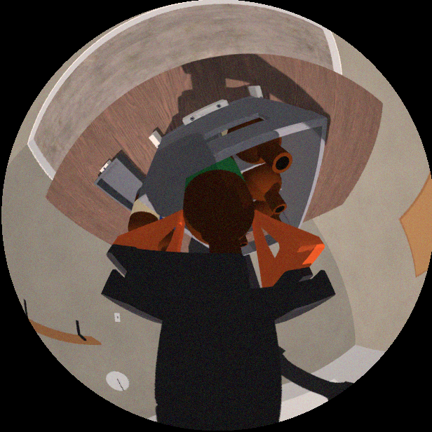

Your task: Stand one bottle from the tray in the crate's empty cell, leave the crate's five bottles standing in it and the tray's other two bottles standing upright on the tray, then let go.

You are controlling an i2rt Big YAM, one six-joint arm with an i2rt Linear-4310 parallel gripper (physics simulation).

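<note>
My gripper (218, 214) is shut on a brown bottle (217, 200) with a green label, an orange finger on either side. The bottle is over the grey crate (172, 167); its label passes behind the crate's slotted wall, so its lower part is hidden and I cannot see whether it touches the crate floor. To the right, inside the crate, brown bottles show, one with an open mouth (281, 161) and another with a smaller-looking mouth (278, 207). The crate's other bottles are partly or fully hidden. A brown bottle (143, 220) with a cream label shows behind the left finger. The tray cannot be made out.
A small grey open box (120, 179) is on the wooden table (357, 120) left of the crate. A pale bracket (206, 112) and small light blocks (255, 91) (155, 139) are beside the crate's outer wall. The arm's shadow falls across the table.
</note>
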